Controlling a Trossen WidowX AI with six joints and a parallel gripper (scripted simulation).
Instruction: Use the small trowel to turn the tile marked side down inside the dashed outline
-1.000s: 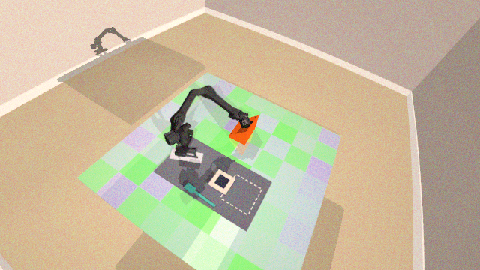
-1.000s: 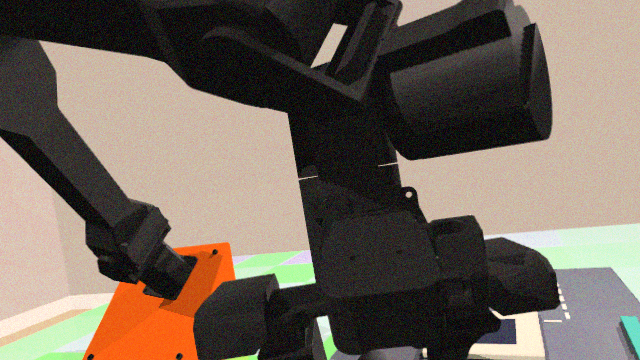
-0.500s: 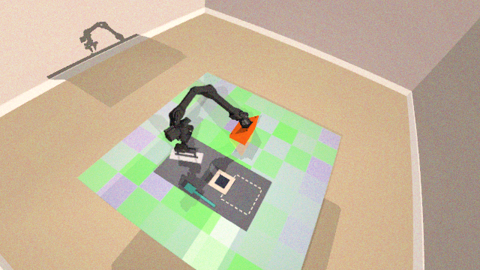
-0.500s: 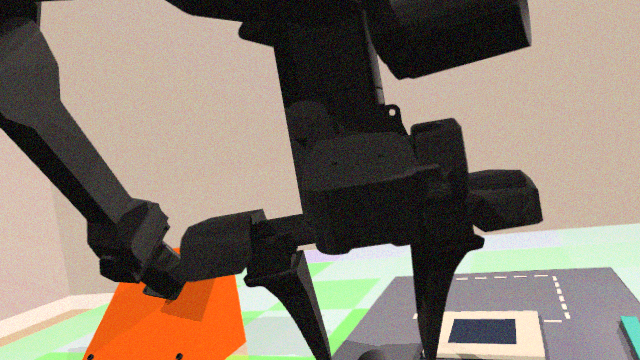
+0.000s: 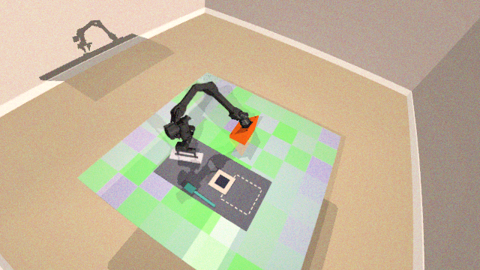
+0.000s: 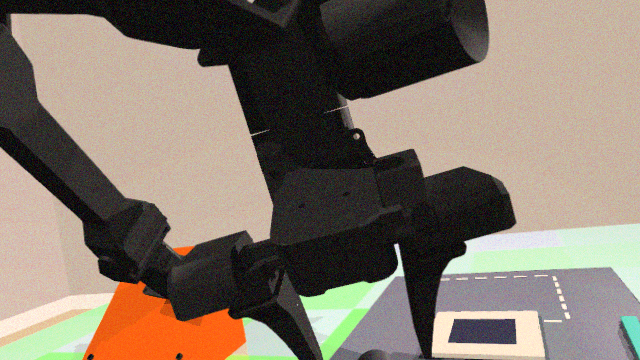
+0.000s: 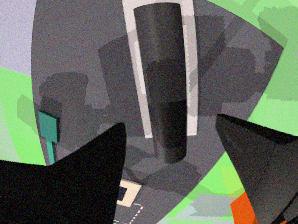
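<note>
The grey mat is 220 mm to the left of my gripper tip, 120 mm below it and 10 mm ahead of it. The rest, counted from my gripper tip: teal trowel: 210 mm to the left, 150 mm ahead, 90 mm below; then cream tile: 280 mm to the left, 90 mm below, 10 mm ahead.
</note>
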